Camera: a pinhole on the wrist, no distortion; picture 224 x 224 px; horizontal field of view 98.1 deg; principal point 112.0 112.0 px. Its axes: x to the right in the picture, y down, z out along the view. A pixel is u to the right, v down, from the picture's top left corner.
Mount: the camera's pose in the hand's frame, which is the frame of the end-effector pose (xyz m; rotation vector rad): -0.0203 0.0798 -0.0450 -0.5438 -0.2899 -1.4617
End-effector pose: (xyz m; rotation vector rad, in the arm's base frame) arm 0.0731 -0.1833 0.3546 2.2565 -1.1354 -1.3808
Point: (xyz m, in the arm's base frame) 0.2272 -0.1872 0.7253
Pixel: behind the camera
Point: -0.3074 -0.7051 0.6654
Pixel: 8.3 134.7
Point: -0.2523 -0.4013 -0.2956
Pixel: 205.5 187.4
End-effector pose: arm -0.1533 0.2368 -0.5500 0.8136 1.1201 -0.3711
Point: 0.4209 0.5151 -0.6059
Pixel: 58.0 179.7
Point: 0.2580 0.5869 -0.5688
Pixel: 10.6 195.9
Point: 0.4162 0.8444 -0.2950
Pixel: outside the picture
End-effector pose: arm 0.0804 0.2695 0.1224 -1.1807 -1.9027 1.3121
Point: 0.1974 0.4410 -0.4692
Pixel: 10.7 146.6
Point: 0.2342 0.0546 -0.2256
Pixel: 38.5 10.4
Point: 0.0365 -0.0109 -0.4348
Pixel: 87.3 67.0
